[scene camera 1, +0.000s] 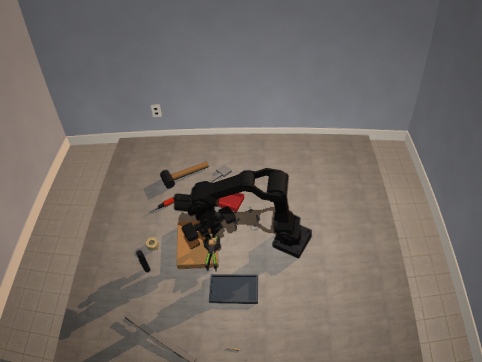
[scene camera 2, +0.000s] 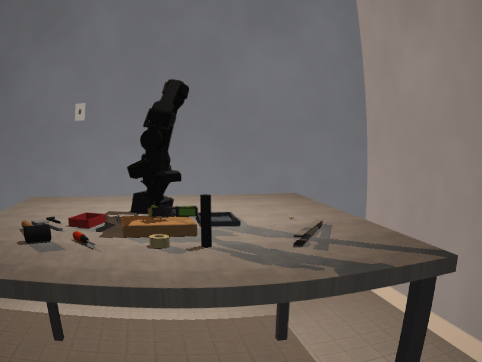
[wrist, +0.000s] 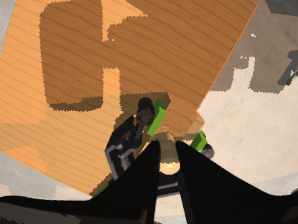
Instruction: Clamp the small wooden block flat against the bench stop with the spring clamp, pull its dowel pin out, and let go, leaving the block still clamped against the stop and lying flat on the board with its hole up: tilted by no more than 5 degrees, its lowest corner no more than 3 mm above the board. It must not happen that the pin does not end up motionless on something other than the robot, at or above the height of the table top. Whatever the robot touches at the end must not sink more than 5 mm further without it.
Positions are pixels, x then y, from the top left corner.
Scene:
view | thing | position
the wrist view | my gripper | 166,148
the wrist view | small wooden block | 180,115

